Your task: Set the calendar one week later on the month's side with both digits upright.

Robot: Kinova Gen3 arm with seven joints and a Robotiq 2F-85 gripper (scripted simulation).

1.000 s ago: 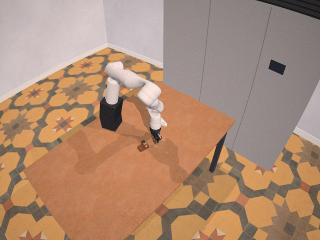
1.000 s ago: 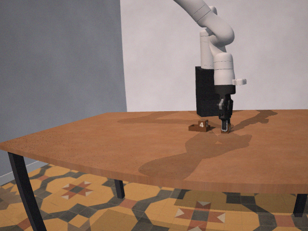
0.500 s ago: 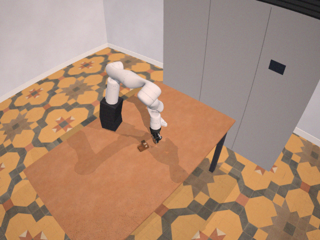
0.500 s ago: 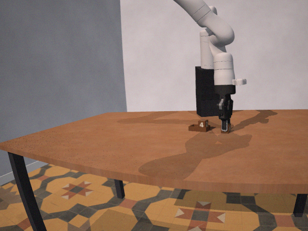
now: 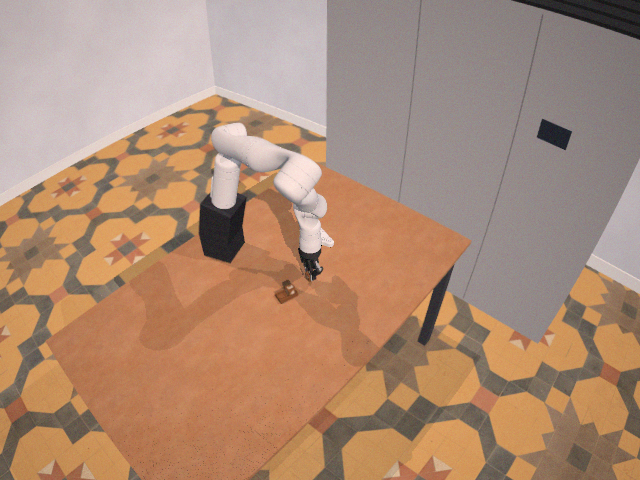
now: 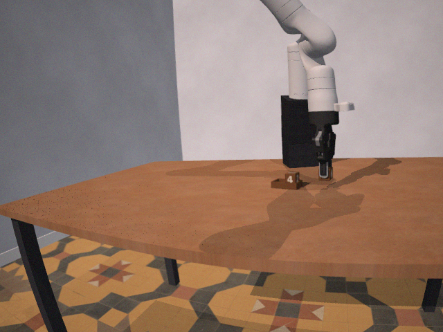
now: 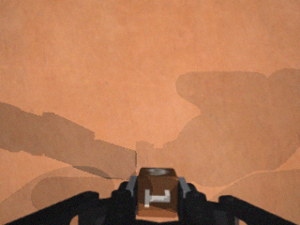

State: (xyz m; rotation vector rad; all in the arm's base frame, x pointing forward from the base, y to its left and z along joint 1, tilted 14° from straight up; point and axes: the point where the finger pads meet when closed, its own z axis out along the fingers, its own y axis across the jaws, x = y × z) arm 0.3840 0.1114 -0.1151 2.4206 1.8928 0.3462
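Now: the brown tray 110 mm to the right of my hand, 40 mm below it and 20 mm behind it.
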